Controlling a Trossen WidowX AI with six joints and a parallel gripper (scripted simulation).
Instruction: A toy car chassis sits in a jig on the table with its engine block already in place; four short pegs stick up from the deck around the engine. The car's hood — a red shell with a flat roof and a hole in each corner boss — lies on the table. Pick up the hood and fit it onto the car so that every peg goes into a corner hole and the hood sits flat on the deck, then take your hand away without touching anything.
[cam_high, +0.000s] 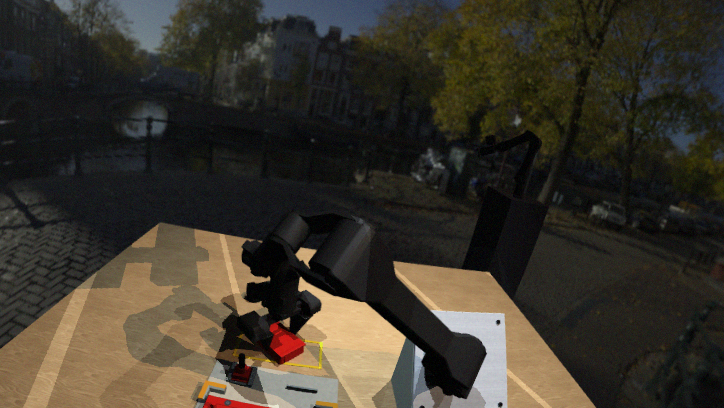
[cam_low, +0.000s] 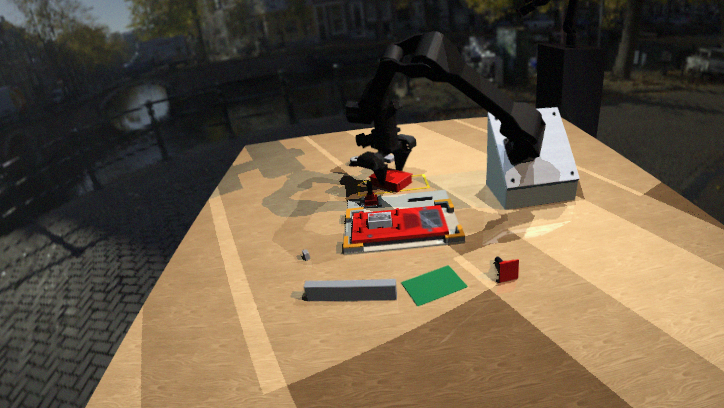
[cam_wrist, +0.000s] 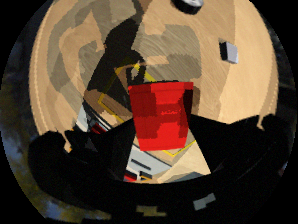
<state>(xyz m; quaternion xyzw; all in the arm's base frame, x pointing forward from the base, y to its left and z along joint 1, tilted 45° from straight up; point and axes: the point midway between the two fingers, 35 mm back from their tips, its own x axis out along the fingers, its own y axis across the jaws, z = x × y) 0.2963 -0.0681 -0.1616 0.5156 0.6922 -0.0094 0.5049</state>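
The grey engine block lies 240 mm to the left of my gripper tip, 60 mm ahead of it and 10 mm above it. Also, from my gripper tip: red hood (10 mm above); then grey cube (290 mm to the left, 220 mm ahead); then black wheel (170 mm to the right, 80 mm ahead).
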